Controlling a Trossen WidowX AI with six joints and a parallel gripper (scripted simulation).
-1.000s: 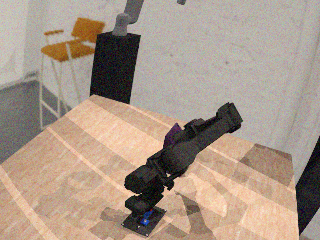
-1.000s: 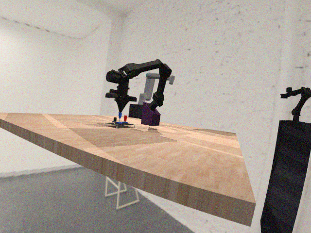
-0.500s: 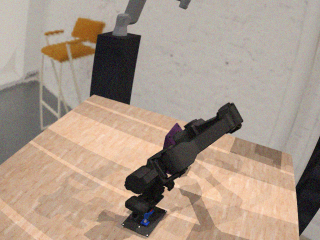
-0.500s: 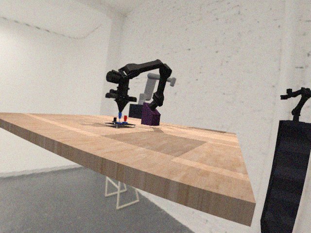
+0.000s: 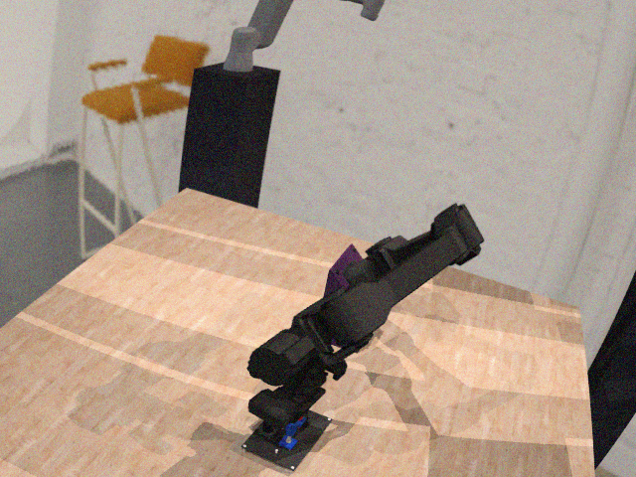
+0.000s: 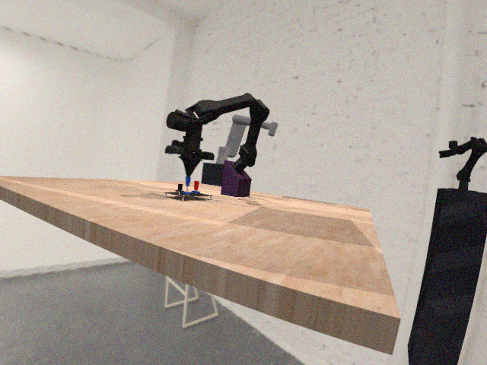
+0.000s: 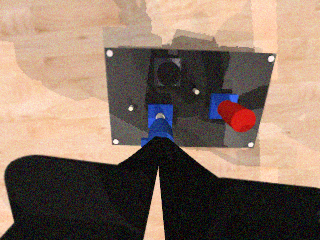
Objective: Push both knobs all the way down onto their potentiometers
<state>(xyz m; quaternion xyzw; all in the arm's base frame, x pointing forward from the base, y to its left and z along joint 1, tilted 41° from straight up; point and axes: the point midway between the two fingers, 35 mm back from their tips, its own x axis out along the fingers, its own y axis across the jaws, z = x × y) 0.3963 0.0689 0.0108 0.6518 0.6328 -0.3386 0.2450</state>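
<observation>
Now: gripper tip 10 mm above the blue knob. Round my gripper tip: red knob: 60 mm behind, 10 mm to the right, 30 mm below.
</observation>
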